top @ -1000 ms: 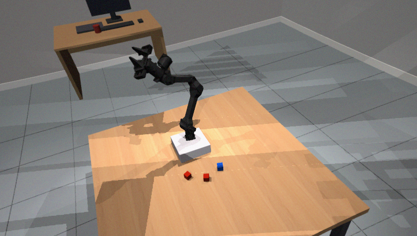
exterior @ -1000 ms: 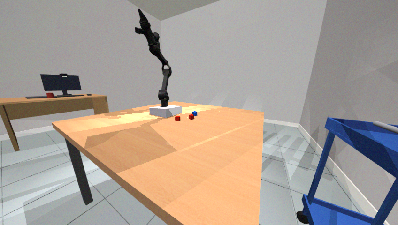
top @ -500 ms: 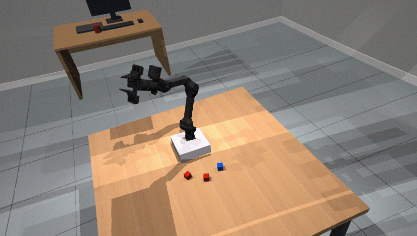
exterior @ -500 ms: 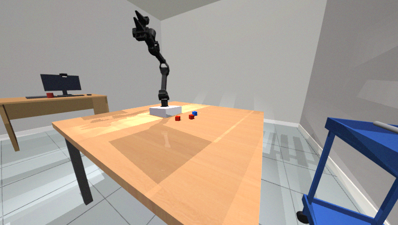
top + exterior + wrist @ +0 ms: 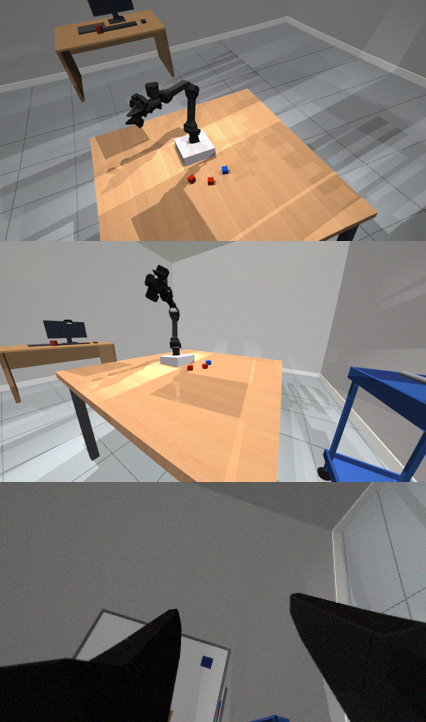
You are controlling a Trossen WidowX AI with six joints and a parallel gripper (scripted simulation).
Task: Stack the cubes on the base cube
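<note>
Right now the blue base cube is 44 cm to the left of my gripper tip and 52 cm below it. From my gripper tip the other things lie so: red cube (5 cm ahead, 34 cm to the left, 52 cm below).
</note>
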